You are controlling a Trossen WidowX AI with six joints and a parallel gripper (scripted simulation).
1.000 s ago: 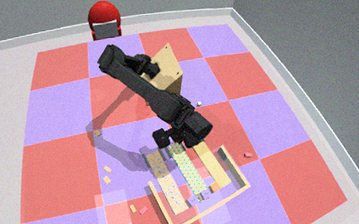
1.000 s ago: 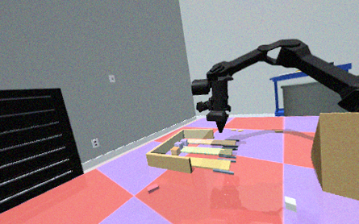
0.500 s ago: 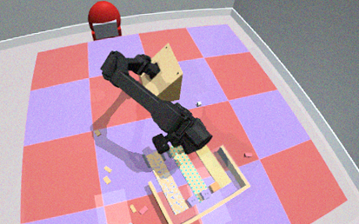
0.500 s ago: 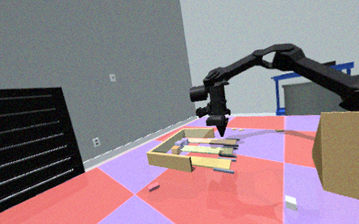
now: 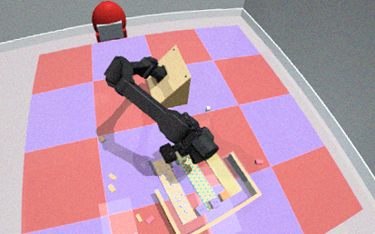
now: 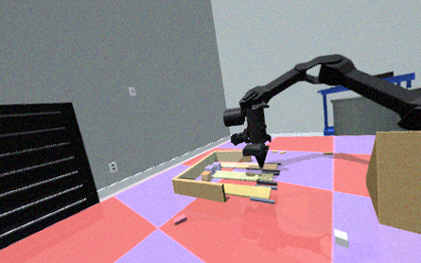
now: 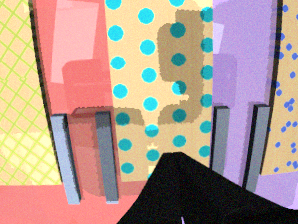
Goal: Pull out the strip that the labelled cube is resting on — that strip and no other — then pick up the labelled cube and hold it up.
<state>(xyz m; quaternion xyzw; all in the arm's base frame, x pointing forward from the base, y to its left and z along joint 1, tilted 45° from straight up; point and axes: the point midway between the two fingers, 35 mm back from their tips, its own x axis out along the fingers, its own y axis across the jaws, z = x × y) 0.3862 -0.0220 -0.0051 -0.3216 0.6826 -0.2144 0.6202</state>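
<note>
Right now my gripper tip is 9 cm short of the teal-dotted strip, 2 cm to the right of it and 4 cm above it. The rest, counted from my gripper tip: white cube (19 cm behind, 18 cm to the left, 3 cm below).
</note>
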